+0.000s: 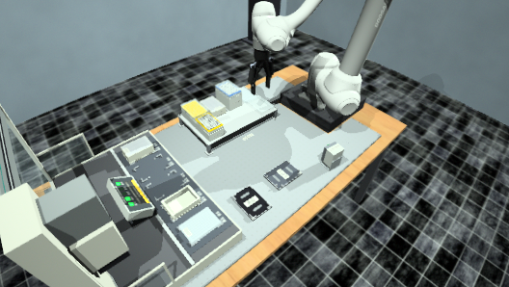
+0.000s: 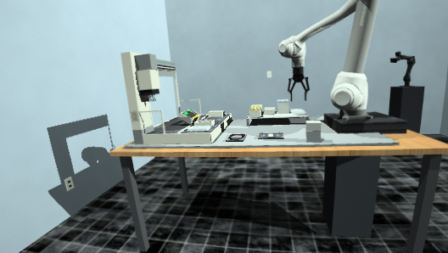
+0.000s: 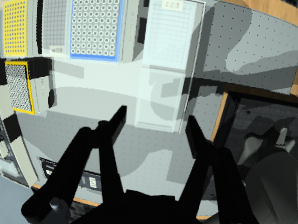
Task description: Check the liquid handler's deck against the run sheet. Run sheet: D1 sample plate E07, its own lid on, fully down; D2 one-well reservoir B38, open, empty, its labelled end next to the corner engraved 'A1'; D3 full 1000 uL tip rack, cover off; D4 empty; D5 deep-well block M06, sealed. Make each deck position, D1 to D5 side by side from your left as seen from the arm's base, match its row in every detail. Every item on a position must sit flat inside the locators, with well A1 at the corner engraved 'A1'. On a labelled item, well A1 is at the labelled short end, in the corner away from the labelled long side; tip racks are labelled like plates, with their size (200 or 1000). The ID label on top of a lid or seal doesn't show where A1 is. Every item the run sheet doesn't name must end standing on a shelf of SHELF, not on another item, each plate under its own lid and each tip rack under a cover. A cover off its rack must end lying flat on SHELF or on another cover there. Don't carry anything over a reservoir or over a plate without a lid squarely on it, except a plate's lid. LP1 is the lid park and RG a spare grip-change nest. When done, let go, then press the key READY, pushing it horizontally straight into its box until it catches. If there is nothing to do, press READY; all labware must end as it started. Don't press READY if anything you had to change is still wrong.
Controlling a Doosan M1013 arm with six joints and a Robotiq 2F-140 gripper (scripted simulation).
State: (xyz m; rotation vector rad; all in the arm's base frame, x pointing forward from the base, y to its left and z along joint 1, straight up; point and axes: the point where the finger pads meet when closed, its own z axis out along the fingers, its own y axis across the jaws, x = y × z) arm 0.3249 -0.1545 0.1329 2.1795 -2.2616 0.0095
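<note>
The clear cover lies 11 cm below my hand. The rest, counted from my hand: yellow-rimmed tip rack: 32 cm ahead, 1 cm to the right, 9 cm below; then blue-rimmed tip rack: 10 cm ahead, 13 cm to the right, 6 cm below; then shelf: 16 cm ahead, 7 cm to the right, 13 cm below.
</note>
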